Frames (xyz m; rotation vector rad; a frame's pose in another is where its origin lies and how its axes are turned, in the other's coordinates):
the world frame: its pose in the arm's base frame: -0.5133 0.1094 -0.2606 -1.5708 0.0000 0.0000
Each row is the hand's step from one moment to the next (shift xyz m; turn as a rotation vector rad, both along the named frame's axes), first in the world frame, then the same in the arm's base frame.
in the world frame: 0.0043 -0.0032 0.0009 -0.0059 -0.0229 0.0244
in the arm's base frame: 0.0043 0.0009 0.0032 -0.0059 0.0244 0.0229
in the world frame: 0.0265 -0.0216 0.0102 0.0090 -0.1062 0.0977
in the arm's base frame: 0.0265 0.0102 0.0216 0.0090 0.0977 0.1062
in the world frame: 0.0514 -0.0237 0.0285 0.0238 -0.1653 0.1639
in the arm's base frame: 0.0514 0.0285 0.0237 0.0238 0.1639 0.1653
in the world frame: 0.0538 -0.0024 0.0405 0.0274 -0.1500 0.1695
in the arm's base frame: 0.0538 0.0405 0.0024 0.0274 0.1695 0.1500
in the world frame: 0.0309 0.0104 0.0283 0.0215 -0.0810 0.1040
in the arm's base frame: 0.0309 0.0283 -0.0104 0.0215 0.1040 0.0810
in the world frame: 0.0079 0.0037 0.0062 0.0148 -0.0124 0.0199
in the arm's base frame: 0.0079 0.0062 -0.0037 0.0148 0.0199 0.0124
